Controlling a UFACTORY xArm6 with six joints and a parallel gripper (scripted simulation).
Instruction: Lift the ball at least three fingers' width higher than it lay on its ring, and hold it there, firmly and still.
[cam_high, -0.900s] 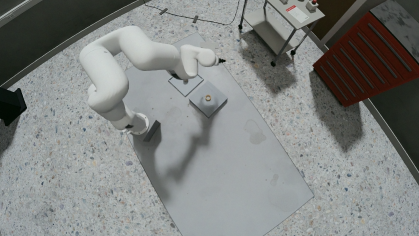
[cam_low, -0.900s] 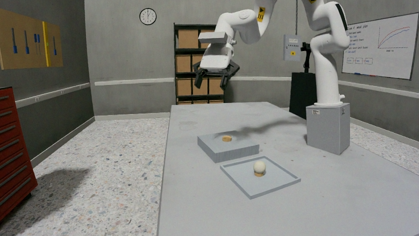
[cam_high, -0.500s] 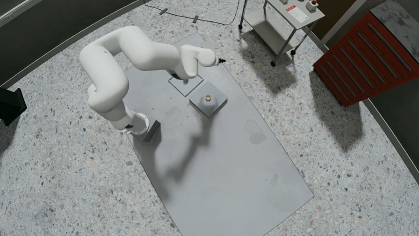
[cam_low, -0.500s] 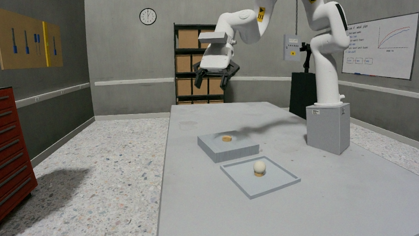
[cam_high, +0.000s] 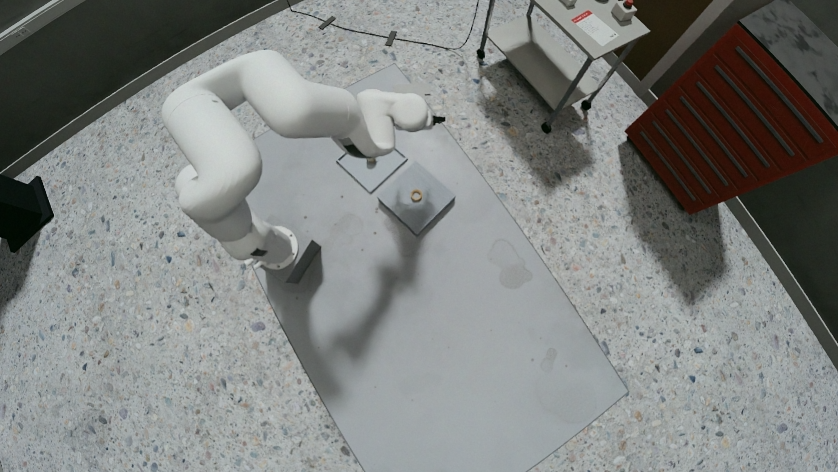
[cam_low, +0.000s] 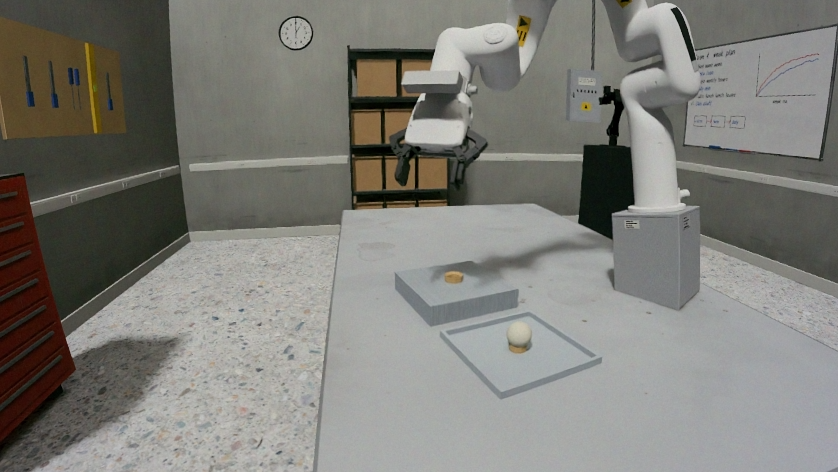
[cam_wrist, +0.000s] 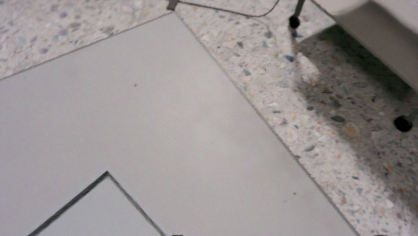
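The cream ball lies 230 mm below my hand, 120 mm to the left of it and 110 mm behind it. Also, from my hand: raised grey block: 230 mm below, 110 mm to the right, 90 mm behind; shallow grey tray: 260 mm below, 120 mm to the left, 110 mm behind.
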